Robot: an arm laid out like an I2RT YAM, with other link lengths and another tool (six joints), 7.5 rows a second.
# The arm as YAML. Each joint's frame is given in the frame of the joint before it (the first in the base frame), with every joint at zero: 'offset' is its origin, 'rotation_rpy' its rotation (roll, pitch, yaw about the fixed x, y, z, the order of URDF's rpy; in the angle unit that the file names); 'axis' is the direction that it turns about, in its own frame. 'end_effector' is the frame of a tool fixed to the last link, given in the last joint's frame.
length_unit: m
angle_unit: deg
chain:
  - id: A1
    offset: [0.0, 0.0, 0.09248]
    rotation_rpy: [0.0, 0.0, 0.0]
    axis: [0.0, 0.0, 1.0]
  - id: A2
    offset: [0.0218, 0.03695, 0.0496]
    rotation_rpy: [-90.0, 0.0, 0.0]
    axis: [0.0, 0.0, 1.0]
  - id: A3
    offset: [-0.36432, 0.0, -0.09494]
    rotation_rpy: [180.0, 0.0, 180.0]
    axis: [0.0, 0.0, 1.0]
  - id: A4
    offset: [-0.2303, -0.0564, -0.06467]
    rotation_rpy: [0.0, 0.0, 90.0]
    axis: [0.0, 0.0, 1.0]
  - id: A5
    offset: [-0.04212, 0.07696, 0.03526]
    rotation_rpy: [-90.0, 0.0, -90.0]
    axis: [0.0, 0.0, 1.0]
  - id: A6
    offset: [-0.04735, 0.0, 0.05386]
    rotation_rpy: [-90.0, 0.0, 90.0]
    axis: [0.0, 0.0, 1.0]
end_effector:
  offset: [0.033, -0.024, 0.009]
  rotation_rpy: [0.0, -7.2, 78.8]
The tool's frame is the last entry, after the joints.
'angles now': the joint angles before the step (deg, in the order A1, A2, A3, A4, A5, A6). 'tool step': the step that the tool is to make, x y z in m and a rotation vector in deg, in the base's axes. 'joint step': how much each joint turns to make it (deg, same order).
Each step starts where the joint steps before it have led.
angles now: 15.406, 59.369, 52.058, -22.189, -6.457, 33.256
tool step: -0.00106, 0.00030, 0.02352, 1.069, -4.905, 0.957
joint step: -0.023, -0.691, 3.383, 0.856, -0.749, -0.692
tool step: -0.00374, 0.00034, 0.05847, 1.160, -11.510, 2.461
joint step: -0.002, -0.310, 9.393, 1.333, -1.694, -2.654
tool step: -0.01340, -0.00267, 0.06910, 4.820, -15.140, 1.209
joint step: -0.069, -0.614, 9.097, 6.252, -1.329, 0.520
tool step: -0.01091, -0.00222, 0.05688, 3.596, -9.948, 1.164
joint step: -0.107, 1.611, 9.611, 2.738, -1.142, 1.033
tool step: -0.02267, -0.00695, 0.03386, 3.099, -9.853, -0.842
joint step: 0.001, -1.247, 3.661, 5.436, 0.927, 0.122
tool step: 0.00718, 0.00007, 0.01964, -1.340, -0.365, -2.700
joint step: -0.003, 2.963, 6.992, -4.419, 1.927, -2.375
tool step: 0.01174, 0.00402, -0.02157, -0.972, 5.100, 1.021
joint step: 0.024, -0.027, -3.713, -1.377, -0.792, 0.734
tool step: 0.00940, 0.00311, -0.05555, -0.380, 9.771, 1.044
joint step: -0.022, -2.646, -11.515, -0.259, -0.523, 2.417
